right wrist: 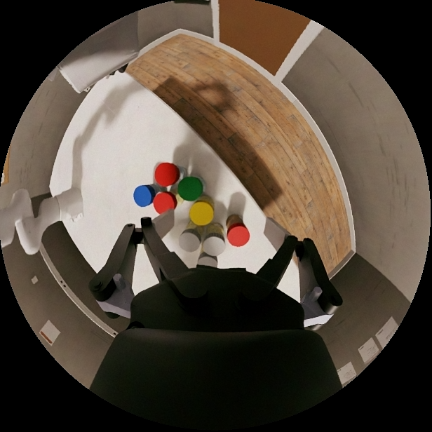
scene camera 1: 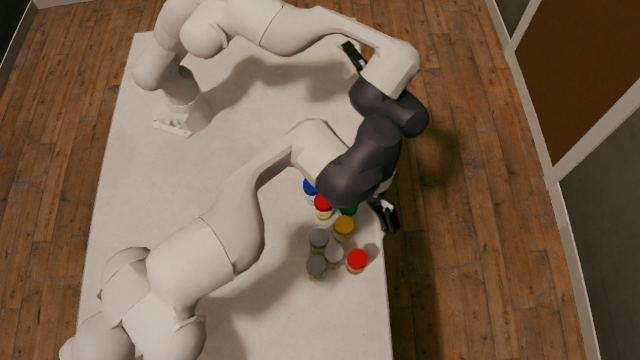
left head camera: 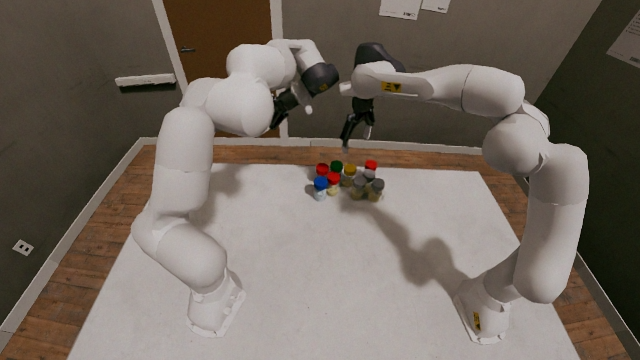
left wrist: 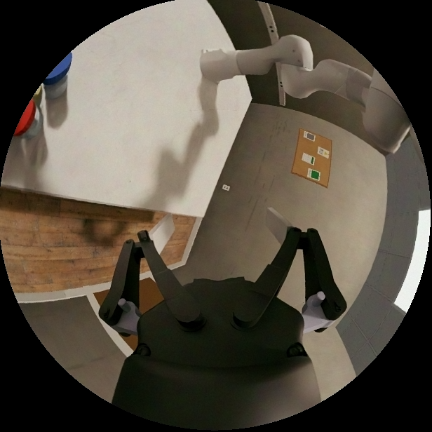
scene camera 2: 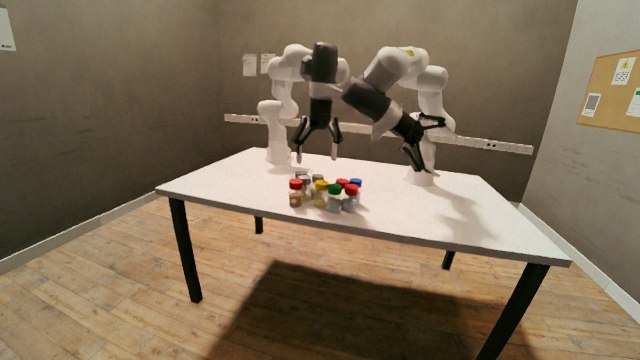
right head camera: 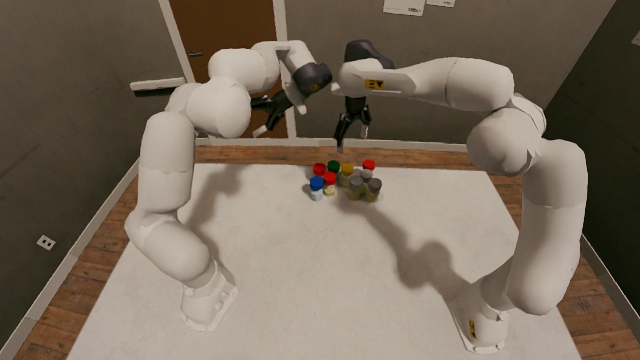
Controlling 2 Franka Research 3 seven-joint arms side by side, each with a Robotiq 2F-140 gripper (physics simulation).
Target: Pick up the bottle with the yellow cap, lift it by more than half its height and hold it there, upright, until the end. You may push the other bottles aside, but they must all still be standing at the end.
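Observation:
The yellow-capped bottle (left head camera: 349, 175) (right head camera: 346, 175) (scene camera 1: 344, 227) (scene camera 2: 320, 192) (right wrist: 201, 213) stands upright on the white table (left head camera: 280, 280) (scene camera 2: 425, 215), amid the other bottles. The green-capped bottle (scene camera 2: 334, 198) (right wrist: 190, 188) is close beside it, and grey-capped bottles (left head camera: 358, 187) (right wrist: 190, 238) stand on its other side. My right gripper (left head camera: 356, 141) (right head camera: 352, 140) (scene camera 2: 317, 160) (right wrist: 219, 221) is open and empty, pointing down above the group. My left gripper (scene camera 2: 440, 147) (left wrist: 219, 219) is open and empty, tilted away to the side above the table. The yellow-capped bottle does not show in the left wrist view.
A blue-capped bottle (left head camera: 320, 189) (right wrist: 144, 195) and red-capped bottles (left head camera: 333, 183) (right wrist: 167, 174) stand at one side of the group. Another red-capped bottle (scene camera 1: 357, 260) (scene camera 2: 295, 193) stands at the other side. All stand upright near the table edge.

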